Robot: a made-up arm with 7 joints.
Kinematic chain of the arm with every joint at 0, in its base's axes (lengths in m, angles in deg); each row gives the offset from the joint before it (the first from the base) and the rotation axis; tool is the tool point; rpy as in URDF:
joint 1: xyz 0 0 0.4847 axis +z
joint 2: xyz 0 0 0 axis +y
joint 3: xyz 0 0 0.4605 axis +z
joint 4: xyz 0.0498 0 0 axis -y
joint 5: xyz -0.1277 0 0.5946 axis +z
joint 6: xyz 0 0 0 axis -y
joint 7: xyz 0.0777 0 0 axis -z
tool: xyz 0 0 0 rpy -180 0 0
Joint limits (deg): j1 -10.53..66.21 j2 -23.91..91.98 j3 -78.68..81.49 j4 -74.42..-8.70 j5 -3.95..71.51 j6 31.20..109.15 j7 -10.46..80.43
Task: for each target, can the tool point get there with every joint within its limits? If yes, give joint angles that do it. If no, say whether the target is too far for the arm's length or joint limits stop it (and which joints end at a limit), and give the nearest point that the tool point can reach.
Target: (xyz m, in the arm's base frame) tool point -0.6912 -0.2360 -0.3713
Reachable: no: joint limits stop it (at a limit: joint 1, joint 2, joint 4, joint 6) | nearest point -0.0389 0.7500 -0.0879 | short by 1.216 m
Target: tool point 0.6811 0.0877 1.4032
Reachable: yes | joints 8.27 26.50 -2.88 -24.76 4.81 98.26 45.46
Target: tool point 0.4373 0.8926 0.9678
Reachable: yes | joints 51.35 50.95 34.90 -32.04 48.31 43.54 15.35
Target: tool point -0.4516 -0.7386 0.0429
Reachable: no: joint limits stop it (at a limit: joint 1, joint 2, joint 4, joint 6) | nearest point 0.5644 -0.6774 0.1463 | short by 1.023 m
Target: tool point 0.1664 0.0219 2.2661
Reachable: no: too far | nearest point 0.1069 0.0141 1.6287 | short by 0.640 m
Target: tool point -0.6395 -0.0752 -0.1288
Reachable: no: joint limits stop it (at a limit: joint 1, joint 2, joint 4, joint 6) | nearest point -0.1205 0.7885 -0.0209 | short by 1.013 m
